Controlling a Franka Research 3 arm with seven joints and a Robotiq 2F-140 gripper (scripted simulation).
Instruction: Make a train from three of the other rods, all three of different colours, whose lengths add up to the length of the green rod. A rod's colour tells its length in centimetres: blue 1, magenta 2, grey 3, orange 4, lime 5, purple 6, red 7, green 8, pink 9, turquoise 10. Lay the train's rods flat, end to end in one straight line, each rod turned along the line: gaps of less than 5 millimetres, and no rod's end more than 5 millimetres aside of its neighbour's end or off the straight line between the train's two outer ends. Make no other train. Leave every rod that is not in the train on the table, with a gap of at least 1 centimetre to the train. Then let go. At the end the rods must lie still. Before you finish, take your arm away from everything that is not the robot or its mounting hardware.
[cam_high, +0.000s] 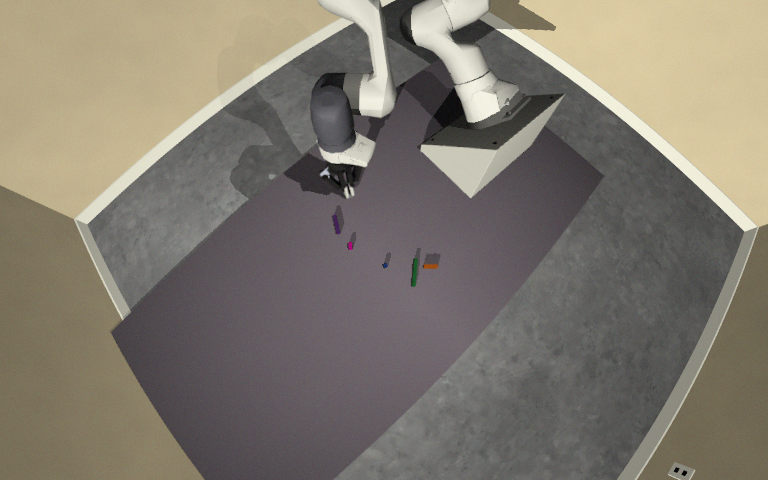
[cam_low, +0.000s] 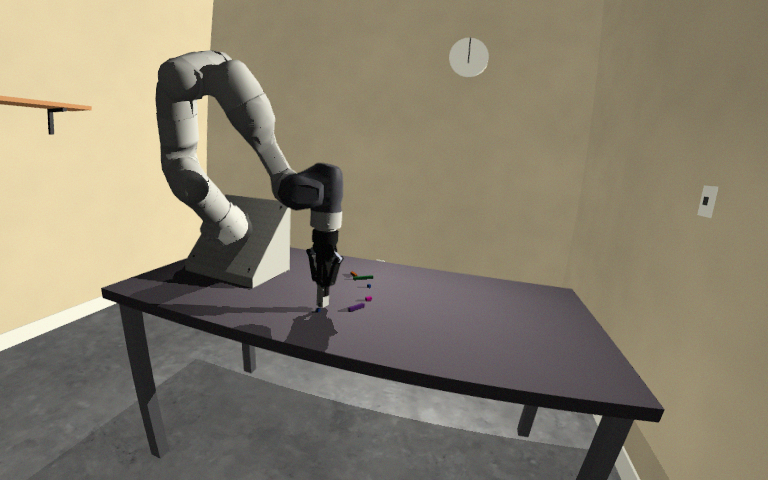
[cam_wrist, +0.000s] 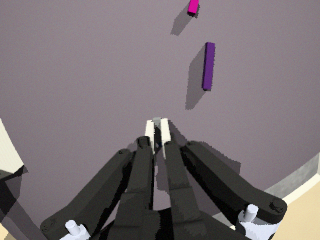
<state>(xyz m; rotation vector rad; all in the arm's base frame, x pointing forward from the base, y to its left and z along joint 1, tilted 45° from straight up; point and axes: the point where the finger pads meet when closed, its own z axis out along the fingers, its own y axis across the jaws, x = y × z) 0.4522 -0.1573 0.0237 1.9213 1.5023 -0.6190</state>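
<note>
Now: the grey rod 30 mm below my hand. From my hand the other things lie so: purple rod 90 mm ahead, 50 mm to the left, 40 mm below; green rod 310 mm to the left, 40 mm below, 10 mm ahead; magenta rod 130 mm to the left, 100 mm ahead, 40 mm below.
</note>
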